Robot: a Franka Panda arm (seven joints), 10 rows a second.
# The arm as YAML. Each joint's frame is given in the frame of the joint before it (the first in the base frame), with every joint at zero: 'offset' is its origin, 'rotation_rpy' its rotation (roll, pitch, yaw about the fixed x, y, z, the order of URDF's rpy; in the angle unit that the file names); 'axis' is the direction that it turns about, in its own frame. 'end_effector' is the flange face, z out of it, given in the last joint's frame.
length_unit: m
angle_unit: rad
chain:
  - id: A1
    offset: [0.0, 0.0, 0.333]
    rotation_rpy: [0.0, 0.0, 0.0]
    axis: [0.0, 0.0, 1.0]
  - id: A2
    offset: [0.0, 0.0, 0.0]
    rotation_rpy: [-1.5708, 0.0, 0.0]
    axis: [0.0, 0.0, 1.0]
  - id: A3
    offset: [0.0, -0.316, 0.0]
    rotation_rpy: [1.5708, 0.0, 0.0]
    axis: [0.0, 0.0, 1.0]
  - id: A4
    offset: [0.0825, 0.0, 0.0]
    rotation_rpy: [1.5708, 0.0, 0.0]
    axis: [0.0, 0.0, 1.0]
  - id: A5
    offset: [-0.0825, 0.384, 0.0]
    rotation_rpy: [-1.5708, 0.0, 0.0]
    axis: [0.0, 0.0, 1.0]
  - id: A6
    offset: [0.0, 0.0, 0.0]
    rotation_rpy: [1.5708, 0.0, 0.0]
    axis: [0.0, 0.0, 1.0]
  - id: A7
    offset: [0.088, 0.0, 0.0]
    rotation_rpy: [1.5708, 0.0, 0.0]
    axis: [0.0, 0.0, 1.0]
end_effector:
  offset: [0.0, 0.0, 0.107]
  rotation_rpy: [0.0, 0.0, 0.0]
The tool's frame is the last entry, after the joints.
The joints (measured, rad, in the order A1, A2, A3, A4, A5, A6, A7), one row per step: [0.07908, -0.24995, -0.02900, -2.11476, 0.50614, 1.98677, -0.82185]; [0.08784, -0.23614, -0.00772, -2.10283, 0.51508, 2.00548, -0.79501]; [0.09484, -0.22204, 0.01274, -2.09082, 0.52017, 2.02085, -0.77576]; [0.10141, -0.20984, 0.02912, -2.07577, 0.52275, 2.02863, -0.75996]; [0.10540, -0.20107, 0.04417, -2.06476, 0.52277, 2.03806, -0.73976]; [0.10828, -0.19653, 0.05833, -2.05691, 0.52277, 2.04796, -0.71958]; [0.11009, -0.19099, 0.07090, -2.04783, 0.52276, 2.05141, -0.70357]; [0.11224, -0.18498, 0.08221, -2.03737, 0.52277, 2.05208, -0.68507]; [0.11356, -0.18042, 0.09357, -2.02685, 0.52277, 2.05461, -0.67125]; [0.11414, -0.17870, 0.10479, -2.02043, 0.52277, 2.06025, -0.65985]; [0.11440, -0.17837, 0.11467, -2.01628, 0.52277, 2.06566, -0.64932]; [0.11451, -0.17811, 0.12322, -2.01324, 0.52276, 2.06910, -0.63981]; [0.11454, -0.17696, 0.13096, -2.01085, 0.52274, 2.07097, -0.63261]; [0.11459, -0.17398, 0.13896, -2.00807, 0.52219, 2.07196, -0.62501]
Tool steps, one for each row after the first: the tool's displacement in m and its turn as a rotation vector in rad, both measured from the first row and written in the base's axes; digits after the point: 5 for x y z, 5 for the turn. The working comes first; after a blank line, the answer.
Tool pose at each row, in the base's axes (x y z in m, rotation vector in rad; the steps are taken from these numbers as rounded here): [0.49374, 0.05397, 0.53941, -2.55083, -0.92042, -0.40254]; [0.49792, 0.06936, 0.54017, -2.54943, -0.91203, -0.40877]; [0.50157, 0.08362, 0.54035, -2.54718, -0.91381, -0.41229]; [0.50449, 0.09593, 0.54223, -2.54352, -0.91948, -0.41461]; [0.50651, 0.10597, 0.54391, -2.54523, -0.91582, -0.41754]; [0.50735, 0.11486, 0.54623, -2.54760, -0.90979, -0.42326]; [0.50810, 0.12275, 0.54806, -2.54752, -0.90749, -0.42308]; [0.50884, 0.13035, 0.55010, -2.54749, -0.90164, -0.42010]; [0.50942, 0.13746, 0.55308, -2.54636, -0.90088, -0.42320]; [0.50928, 0.14381, 0.55576, -2.54582, -0.90096, -0.42967]; [0.50874, 0.14919, 0.55804, -2.54576, -0.89986, -0.43546]; [0.50807, 0.15382, 0.55962, -2.54567, -0.89842, -0.43805]; [0.50749, 0.15805, 0.56027, -2.54505, -0.89886, -0.43748]; [0.50721, 0.16250, 0.56005, -2.54472, -0.89936, -0.43355]

[0.00418, 0.01539, 0.00076, 0.00507, -0.00210, -0.00563]; [0.00783, 0.02965, 0.00094, 0.00682, -0.00460, -0.00432]; [0.01075, 0.04196, 0.00282, 0.00822, -0.00697, 0.00006]; [0.01277, 0.05200, 0.00450, 0.00840, -0.00842, -0.00325]; [0.01361, 0.06089, 0.00682, 0.00917, -0.01135, -0.00869]; [0.01436, 0.06878, 0.00865, 0.01007, -0.01067, -0.01004]; [0.01510, 0.07638, 0.01069, 0.01191, -0.00721, -0.01313]; [0.01568, 0.08349, 0.01367, 0.01354, -0.00900, -0.01370]; [0.01554, 0.08984, 0.01635, 0.01471, -0.01345, -0.01451]; [0.01500, 0.09522, 0.01863, 0.01580, -0.01722, -0.01610]; [0.01433, 0.09985, 0.02021, 0.01668, -0.01868, -0.01737]; [0.01375, 0.10408, 0.02086, 0.01701, -0.01828, -0.01679]; [0.01347, 0.10853, 0.02064, 0.01670, -0.01560, -0.01573]
